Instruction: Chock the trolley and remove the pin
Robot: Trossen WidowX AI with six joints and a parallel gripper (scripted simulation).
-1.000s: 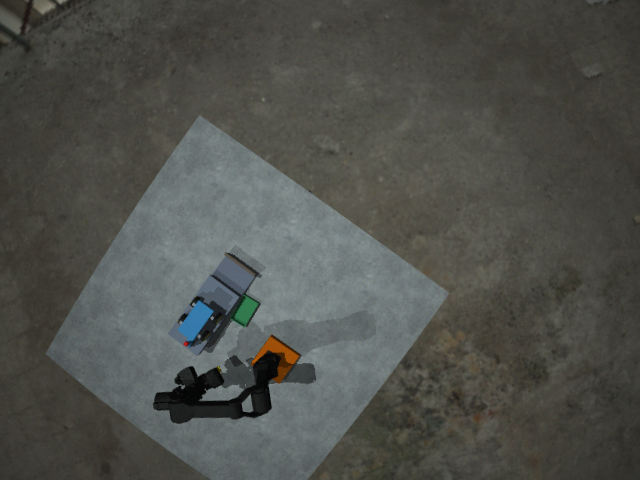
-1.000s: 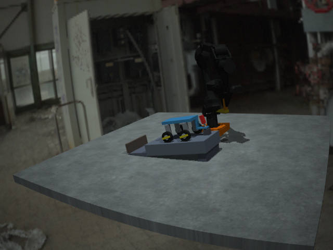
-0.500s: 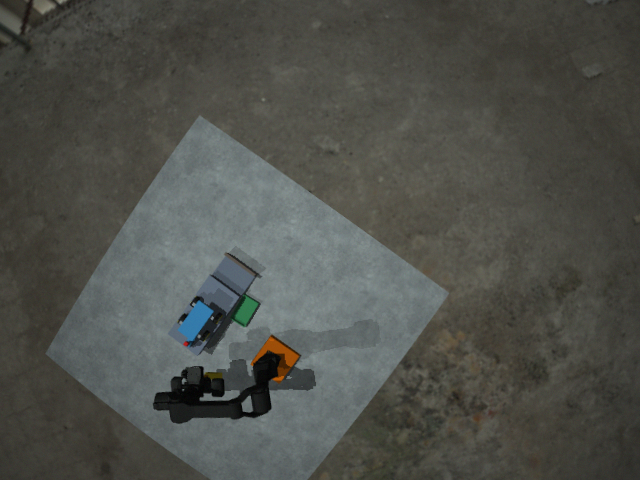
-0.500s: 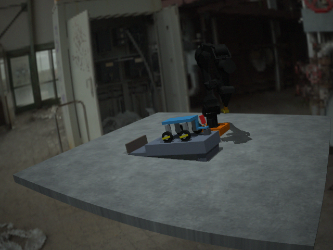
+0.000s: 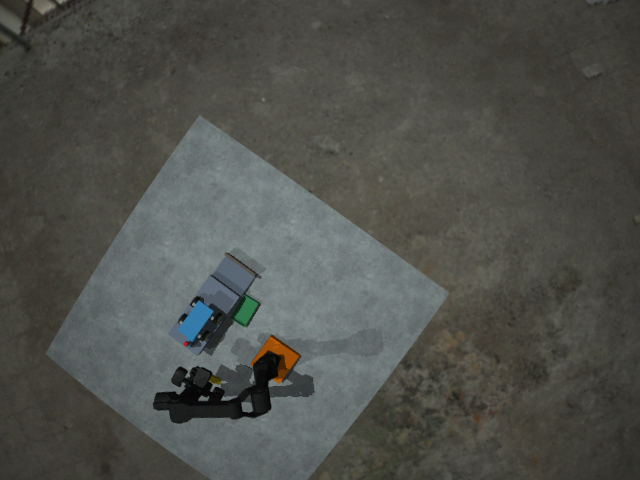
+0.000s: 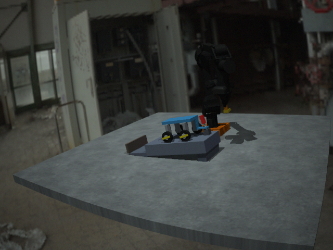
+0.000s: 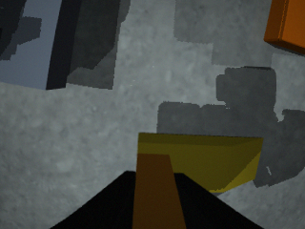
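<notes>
The blue-topped trolley lies 140 mm ahead of my gripper tip, 160 mm to the right of it and 60 mm below it. The rest, counted from my gripper tip: brown end board: 110 mm ahead, 410 mm to the right, 150 mm below; stop pin: 130 mm ahead, 60 mm to the right, 50 mm below; yellow chock: 20 mm behind, 10 mm below.
</notes>
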